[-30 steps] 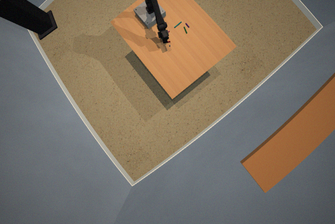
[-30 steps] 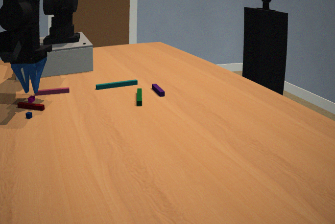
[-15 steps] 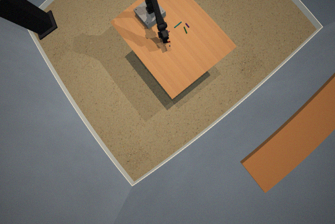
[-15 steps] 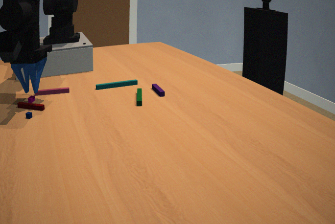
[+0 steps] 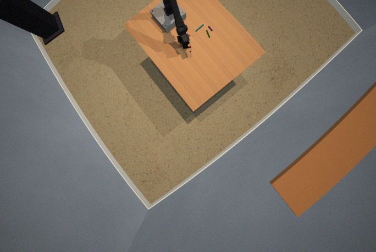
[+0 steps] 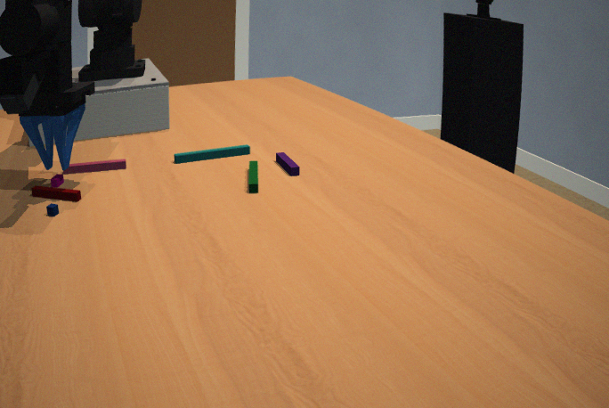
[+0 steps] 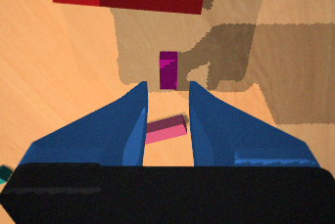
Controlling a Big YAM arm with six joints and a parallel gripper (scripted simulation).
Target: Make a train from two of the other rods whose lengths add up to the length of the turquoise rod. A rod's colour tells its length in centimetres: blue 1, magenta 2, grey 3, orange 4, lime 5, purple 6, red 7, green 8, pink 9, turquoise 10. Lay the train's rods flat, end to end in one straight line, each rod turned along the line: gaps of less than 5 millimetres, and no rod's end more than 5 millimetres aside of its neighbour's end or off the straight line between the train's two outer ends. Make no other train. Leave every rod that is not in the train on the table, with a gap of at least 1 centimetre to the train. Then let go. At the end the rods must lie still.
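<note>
The magenta rod is 20 mm below my hand. Also, from my hand: pink rod (40 mm to the left, 40 mm behind, 20 mm below); blue rod (100 mm ahead, 20 mm below, 10 mm to the left); red rod (50 mm ahead, 20 mm below, 10 mm to the left).
</note>
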